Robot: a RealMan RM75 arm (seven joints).
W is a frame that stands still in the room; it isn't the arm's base.
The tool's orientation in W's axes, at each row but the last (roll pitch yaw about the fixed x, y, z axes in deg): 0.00 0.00 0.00; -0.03 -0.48 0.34; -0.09 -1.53 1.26; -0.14 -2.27 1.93; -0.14 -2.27 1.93; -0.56 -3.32 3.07; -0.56 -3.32 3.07; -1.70 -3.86 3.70; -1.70 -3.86 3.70; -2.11 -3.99 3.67; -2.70 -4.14 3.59
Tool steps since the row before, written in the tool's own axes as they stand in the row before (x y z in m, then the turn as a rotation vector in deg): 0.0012 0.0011 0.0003 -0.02 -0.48 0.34; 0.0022 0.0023 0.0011 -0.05 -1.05 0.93; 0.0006 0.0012 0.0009 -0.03 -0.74 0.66; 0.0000 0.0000 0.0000 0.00 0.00 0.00; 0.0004 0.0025 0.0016 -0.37 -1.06 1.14; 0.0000 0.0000 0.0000 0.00 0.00 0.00; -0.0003 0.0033 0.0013 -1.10 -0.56 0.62; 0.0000 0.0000 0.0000 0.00 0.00 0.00; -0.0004 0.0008 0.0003 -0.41 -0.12 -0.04; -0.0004 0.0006 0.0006 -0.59 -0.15 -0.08; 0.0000 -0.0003 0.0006 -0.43 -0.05 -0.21
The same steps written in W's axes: 0.0012 0.0011 0.0003 -0.02 -0.48 0.34; 0.0022 0.0023 0.0011 -0.05 -1.05 0.93; 0.0005 0.0012 0.0009 -0.03 -0.74 0.66; 0.0000 0.0000 0.0000 0.00 0.00 0.00; 0.0003 0.0025 0.0016 -0.38 -1.07 1.13; 0.0000 0.0000 0.0000 0.00 0.00 0.00; -0.0005 0.0033 0.0012 -1.10 -0.61 0.56; 0.0000 0.0000 0.0000 0.00 0.00 0.00; -0.0005 0.0008 0.0002 -0.40 -0.15 -0.06; -0.0005 0.0006 0.0005 -0.57 -0.19 -0.12; 0.0000 -0.0003 0.0006 -0.41 -0.09 -0.24
